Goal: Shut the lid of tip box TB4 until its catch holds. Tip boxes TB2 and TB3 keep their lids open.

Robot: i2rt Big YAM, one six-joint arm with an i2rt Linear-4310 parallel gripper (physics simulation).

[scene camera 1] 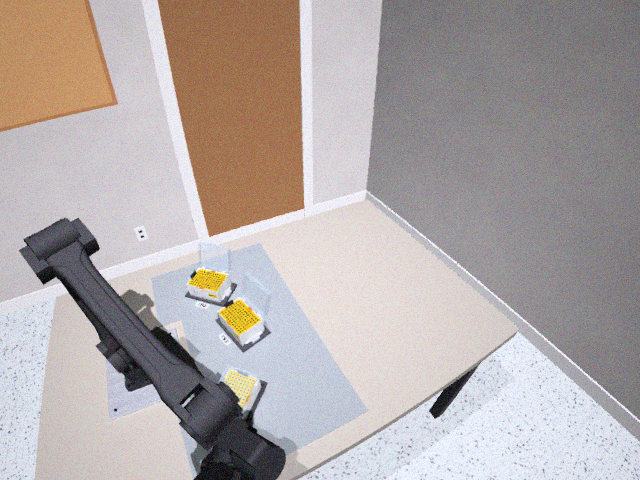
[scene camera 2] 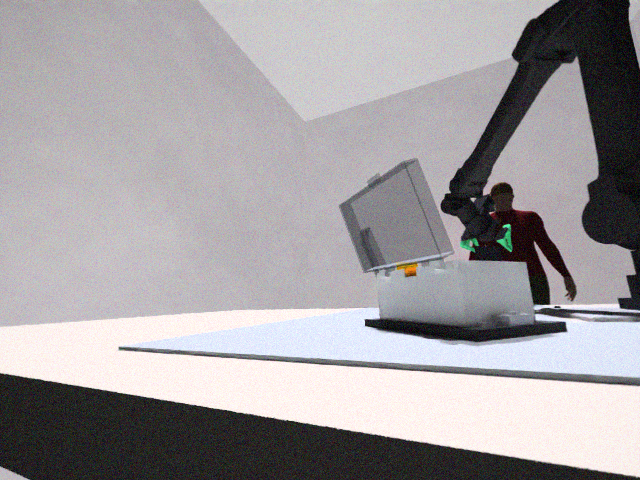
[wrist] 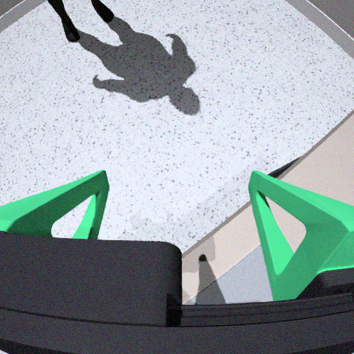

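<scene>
Tip box TB4 stands nearest the arm in scene camera 1. Its tip grid looks pale, as if seen through the clear lid. The arm hides part of it, and I cannot tell how its catch stands. TB2 and TB3 have clear lids raised. An open-lidded box with an orange catch stands near in scene camera 2; its label does not show. My gripper is open and empty, raised beyond that box. Its fingertips are cut off in scene camera 1. TB4 does not show in the wrist view.
The boxes stand in dark trays on a blue-grey mat. The arm spans the table's left side. The wrist view shows floor and the table edge. A person in red stands behind the arm.
</scene>
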